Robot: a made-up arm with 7 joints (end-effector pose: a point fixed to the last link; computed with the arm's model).
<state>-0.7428 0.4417 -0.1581 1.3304 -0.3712 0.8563 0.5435</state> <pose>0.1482 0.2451 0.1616 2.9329 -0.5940 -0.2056</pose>
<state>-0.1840 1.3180 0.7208 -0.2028 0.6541 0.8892 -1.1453</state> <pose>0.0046 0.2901 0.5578 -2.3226 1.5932 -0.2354</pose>
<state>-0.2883 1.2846 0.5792 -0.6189 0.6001 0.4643 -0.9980</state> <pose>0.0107 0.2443 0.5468 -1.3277 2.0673 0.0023</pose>
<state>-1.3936 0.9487 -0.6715 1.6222 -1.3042 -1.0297 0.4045</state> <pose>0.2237 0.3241 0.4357 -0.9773 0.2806 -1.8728</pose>
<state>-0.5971 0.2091 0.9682 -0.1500 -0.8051 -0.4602 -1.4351</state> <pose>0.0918 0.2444 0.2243 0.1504 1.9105 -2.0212</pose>
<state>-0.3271 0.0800 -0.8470 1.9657 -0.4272 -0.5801 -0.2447</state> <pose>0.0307 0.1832 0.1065 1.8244 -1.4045 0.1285</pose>
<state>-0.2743 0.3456 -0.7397 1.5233 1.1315 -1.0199 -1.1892</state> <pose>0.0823 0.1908 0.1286 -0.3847 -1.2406 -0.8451</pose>
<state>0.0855 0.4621 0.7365 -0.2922 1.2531 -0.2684 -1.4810</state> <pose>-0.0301 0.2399 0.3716 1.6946 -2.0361 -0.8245</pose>
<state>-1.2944 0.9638 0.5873 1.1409 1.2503 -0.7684 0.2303</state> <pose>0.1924 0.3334 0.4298 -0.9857 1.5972 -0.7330</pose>
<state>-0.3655 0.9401 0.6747 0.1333 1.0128 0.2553 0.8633</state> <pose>0.0618 0.3425 0.4304 -0.8722 0.5687 -0.1600</pose>
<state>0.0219 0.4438 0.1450 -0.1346 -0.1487 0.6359 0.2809</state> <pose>0.0336 0.2462 0.2296 2.6440 -1.2895 1.0483</pose>
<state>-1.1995 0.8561 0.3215 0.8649 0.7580 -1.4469 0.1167</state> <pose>0.1974 0.2883 0.4289 0.0769 1.8410 -1.0911</pose>
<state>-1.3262 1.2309 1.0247 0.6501 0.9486 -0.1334 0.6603</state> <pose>0.0648 0.3772 0.4862 -0.9058 -0.0707 -0.8152</pose>
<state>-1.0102 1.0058 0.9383 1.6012 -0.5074 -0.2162 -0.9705</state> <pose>0.1097 0.3501 0.2707 1.2248 -0.8320 2.5703</pose>
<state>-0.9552 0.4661 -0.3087 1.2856 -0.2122 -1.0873 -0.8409</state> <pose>0.2429 0.2432 0.2678 0.5156 -2.4657 1.2534</pose>
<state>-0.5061 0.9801 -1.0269 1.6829 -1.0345 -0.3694 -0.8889</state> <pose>0.0795 0.3803 0.3406 2.1572 -1.3826 0.3907</pose>
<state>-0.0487 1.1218 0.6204 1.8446 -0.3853 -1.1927 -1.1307</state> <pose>-0.1221 0.3724 0.3856 2.2679 -1.8335 0.9085</pose>
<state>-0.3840 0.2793 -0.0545 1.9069 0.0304 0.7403 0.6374</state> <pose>-0.0461 0.2302 0.1258 2.5066 -0.5753 -1.4752</pose>
